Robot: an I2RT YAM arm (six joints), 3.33 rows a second.
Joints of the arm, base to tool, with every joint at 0 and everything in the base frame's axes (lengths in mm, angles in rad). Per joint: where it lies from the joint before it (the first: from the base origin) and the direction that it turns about. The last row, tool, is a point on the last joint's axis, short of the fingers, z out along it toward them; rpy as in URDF.
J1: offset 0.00 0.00 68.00 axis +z
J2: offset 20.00 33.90 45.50 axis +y
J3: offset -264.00 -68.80 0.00 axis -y
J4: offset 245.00 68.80 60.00 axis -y
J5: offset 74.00 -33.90 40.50 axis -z
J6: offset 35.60 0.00 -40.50 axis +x
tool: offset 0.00 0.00 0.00 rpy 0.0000 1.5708 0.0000
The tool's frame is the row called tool.
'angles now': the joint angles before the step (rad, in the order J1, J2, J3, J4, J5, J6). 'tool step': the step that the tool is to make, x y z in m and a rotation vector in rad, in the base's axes. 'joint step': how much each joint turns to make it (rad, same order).
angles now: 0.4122 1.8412 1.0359 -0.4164 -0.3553 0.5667
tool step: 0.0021 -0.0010 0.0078 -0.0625 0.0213 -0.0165
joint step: -0.0001 -0.0003 0.0454 -0.0903 0.0514 -0.0001
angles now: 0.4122 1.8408 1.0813 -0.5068 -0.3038 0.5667
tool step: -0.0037 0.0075 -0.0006 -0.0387 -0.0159 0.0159
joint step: 0.0288 0.0004 0.0000 -0.0011 0.0438 -0.0002
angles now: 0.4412 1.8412 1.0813 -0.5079 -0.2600 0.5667
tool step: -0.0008 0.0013 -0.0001 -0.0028 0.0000 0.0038
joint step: 0.0047 0.0000 -0.0001 -0.0010 0.0027 0.0001
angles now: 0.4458 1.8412 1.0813 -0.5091 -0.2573 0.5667
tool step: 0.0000 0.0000 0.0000 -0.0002 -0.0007 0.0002
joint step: 0.0000 -0.0001 -0.0002 0.0006 0.0004 -0.0003
